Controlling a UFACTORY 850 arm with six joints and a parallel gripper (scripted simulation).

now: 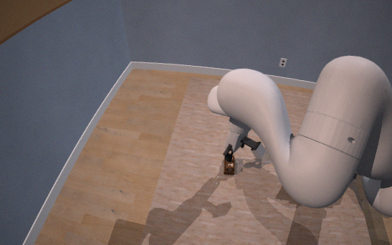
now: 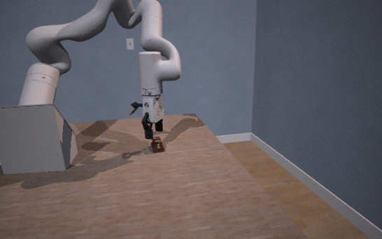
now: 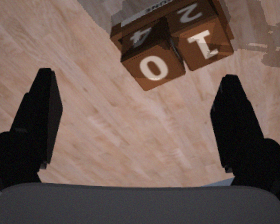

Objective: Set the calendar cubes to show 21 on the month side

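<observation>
The brown wooden date cube lies 50 mm below my hand and 10 mm ahead of it. The rest, counted from my hand: brown tray 70 mm below, 20 mm to the left, 10 mm ahead.
</observation>
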